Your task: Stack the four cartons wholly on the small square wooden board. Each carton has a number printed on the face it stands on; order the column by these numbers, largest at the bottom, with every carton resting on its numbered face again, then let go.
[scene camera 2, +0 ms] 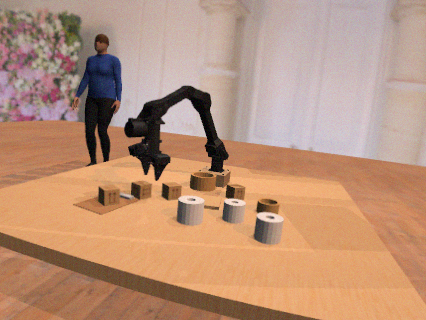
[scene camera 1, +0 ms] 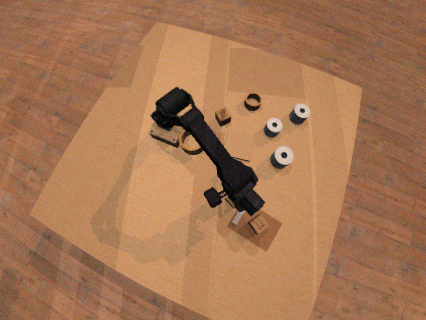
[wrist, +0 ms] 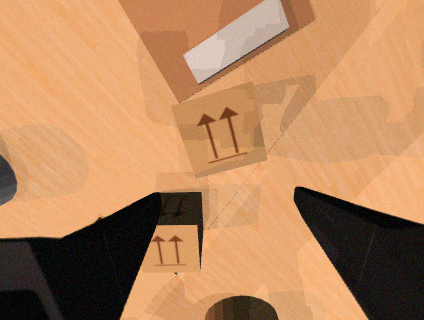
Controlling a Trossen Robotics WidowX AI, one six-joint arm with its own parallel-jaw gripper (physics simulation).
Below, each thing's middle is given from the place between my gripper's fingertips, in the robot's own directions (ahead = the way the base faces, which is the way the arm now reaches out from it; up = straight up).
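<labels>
The flat grey slab (scene camera 1: 239,223) is 150 mm ahead of my hand, 80 mm to the right of it, and it's 60 mm below it.
</labels>
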